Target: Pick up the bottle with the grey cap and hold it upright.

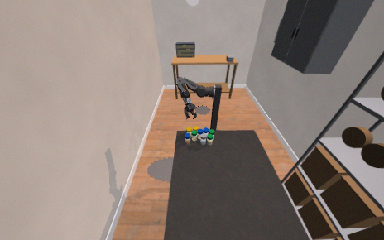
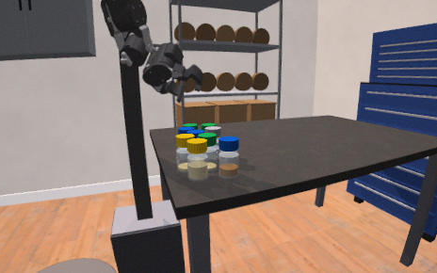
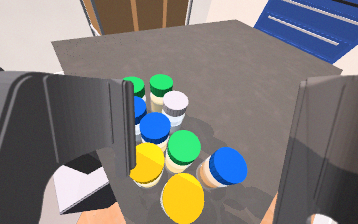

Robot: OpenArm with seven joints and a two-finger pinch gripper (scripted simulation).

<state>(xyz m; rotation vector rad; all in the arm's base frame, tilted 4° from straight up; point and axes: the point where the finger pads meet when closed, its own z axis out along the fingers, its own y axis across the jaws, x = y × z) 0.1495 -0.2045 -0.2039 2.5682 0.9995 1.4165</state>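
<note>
Now: hand 100 mm short of the grey-capped bottle, 120 mm to the right of it and 190 mm above it. Also, from my hand: blue-capped bottle 100 mm ahead, 40 mm to the right, 190 mm below.
</note>
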